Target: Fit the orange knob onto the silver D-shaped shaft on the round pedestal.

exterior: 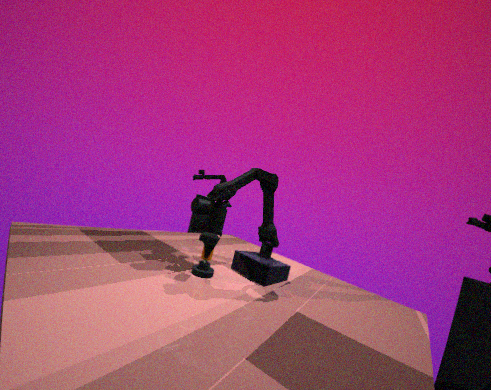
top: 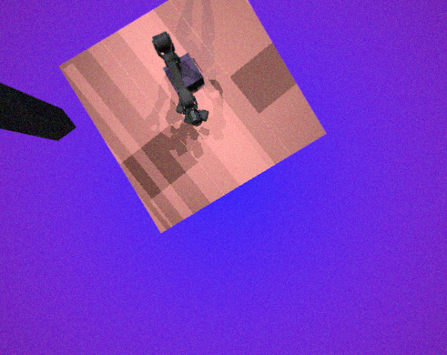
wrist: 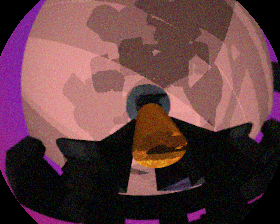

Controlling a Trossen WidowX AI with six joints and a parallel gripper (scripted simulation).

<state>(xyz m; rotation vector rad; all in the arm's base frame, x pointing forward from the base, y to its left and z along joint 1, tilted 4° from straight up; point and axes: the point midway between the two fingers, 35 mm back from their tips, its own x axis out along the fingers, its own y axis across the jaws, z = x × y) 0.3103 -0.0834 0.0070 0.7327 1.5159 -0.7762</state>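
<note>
Right now my gripper tip is 30 mm below the orange knob. The rest, counted from my gripper tip: round dark pedestal: 40 mm below.
</note>
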